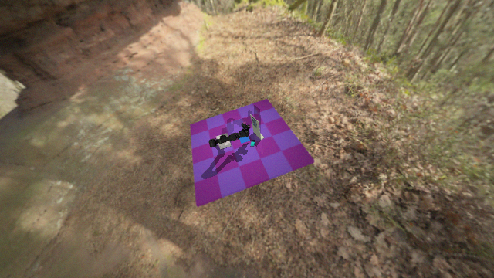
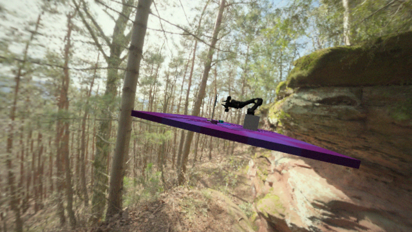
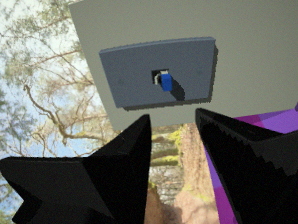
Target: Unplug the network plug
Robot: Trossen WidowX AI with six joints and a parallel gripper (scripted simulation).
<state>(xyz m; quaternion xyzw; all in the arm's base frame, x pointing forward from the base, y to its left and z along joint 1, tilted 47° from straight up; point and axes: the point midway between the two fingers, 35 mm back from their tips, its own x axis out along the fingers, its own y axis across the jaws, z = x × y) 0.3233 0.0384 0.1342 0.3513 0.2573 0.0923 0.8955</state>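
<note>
Now: gripper tip 6 cm short of the blue plug and 2 cm to the right of it. From my gripper tip the other things lie so: cyan cube (2 cm behind, 9 cm to the right, 22 cm below); blue marked square (10 cm behind, 4 cm to the left, 23 cm below); grey upright panel (8 cm ahead, 2 cm to the left, 9 cm below).
</note>
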